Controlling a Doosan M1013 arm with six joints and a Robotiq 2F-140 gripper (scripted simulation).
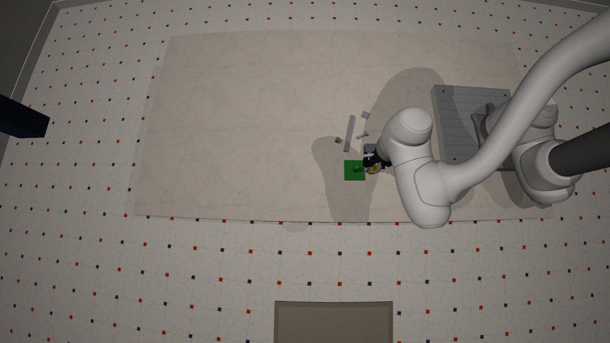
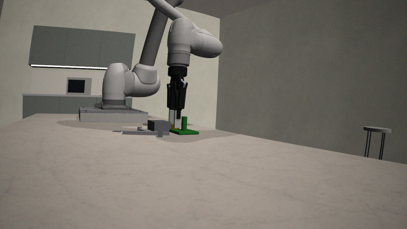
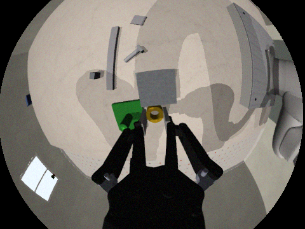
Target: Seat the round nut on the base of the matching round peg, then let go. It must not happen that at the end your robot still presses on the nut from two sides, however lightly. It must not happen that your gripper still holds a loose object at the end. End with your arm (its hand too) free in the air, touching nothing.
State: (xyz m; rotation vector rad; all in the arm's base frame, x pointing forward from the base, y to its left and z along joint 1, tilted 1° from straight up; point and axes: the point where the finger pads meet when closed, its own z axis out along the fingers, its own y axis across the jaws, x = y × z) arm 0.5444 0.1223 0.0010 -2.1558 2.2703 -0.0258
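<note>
Right now the grey block is 6 cm to the right of my hand, 3 cm below it and 1 cm behind it. The rest, counted from my hand: small bolt: 15 cm to the right, 4 cm below, 2 cm ahead; then long grey bar: 15 cm to the right, 7 cm ahead, 4 cm below.
</note>
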